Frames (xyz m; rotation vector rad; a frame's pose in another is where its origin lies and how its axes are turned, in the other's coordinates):
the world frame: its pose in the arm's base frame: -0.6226 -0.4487 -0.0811 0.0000 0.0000 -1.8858
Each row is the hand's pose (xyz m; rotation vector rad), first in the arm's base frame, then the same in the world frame.
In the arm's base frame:
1: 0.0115 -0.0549 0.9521 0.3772 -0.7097 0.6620
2: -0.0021 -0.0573 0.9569 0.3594 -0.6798 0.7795
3: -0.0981 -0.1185 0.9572 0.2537 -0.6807 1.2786
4: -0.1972 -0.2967 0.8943 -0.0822 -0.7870 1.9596
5: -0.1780 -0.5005 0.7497 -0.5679 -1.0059 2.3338
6: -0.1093 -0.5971 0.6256 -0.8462 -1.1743 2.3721
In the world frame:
1: -0.5709 0.4809 1.0332 1.0333 -0.1449 2.4127
2: -0.5644 0.4687 1.0380 1.0107 -0.1440 2.5378
3: -0.4765 0.3964 1.0383 -0.9804 0.2725 -2.8953
4: -0.2763 0.3574 0.9754 -0.6238 0.5605 -2.2438
5: -0.0885 0.4388 0.8308 -0.4222 0.9232 -1.7151
6: -0.0179 0.5340 0.7067 -0.3760 1.1404 -1.4982

